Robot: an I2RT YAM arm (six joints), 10 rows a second.
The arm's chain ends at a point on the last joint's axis. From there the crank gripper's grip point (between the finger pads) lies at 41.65 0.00 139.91 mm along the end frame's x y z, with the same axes.
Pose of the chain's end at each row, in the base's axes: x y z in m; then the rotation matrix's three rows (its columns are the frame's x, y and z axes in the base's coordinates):
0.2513, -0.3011, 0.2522; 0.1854, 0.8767, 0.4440; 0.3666, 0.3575, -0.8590; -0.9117, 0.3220, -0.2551
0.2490, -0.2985, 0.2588; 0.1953, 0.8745, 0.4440; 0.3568, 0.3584, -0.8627; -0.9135, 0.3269, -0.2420
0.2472, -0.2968, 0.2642; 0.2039, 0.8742, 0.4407; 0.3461, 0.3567, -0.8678; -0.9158, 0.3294, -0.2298
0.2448, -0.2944, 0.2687; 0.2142, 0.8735, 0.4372; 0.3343, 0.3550, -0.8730; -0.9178, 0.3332, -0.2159
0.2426, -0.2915, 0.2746; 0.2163, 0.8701, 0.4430; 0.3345, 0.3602, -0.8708; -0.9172, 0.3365, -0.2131
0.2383, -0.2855, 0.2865; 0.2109, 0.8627, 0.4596; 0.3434, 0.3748, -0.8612; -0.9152, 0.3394, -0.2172
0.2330, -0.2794, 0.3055; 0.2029, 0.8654, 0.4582; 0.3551, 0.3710, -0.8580; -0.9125, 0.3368, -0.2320
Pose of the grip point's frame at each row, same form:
0.3211, -0.4060, 0.1785; 0.1854, 0.8767, 0.4440; 0.3666, 0.3575, -0.8590; -0.9117, 0.3220, -0.2551
0.3193, -0.4043, 0.1869; 0.1953, 0.8745, 0.4440; 0.3568, 0.3584, -0.8627; -0.9135, 0.3269, -0.2420
0.3174, -0.4038, 0.1939; 0.2039, 0.8742, 0.4407; 0.3461, 0.3567, -0.8678; -0.9158, 0.3294, -0.2298
0.3149, -0.4026, 0.2003; 0.2142, 0.8735, 0.4372; 0.3343, 0.3550, -0.8730; -0.9178, 0.3332, -0.2159
0.3136, -0.3994, 0.2066; 0.2163, 0.8701, 0.4430; 0.3345, 0.3602, -0.8708; -0.9172, 0.3365, -0.2131
0.3114, -0.3917, 0.2180; 0.2109, 0.8627, 0.4596; 0.3434, 0.3748, -0.8612; -0.9152, 0.3394, -0.2172
0.3056, -0.3847, 0.2350; 0.2029, 0.8654, 0.4582; 0.3551, 0.3710, -0.8580; -0.9125, 0.3368, -0.2320

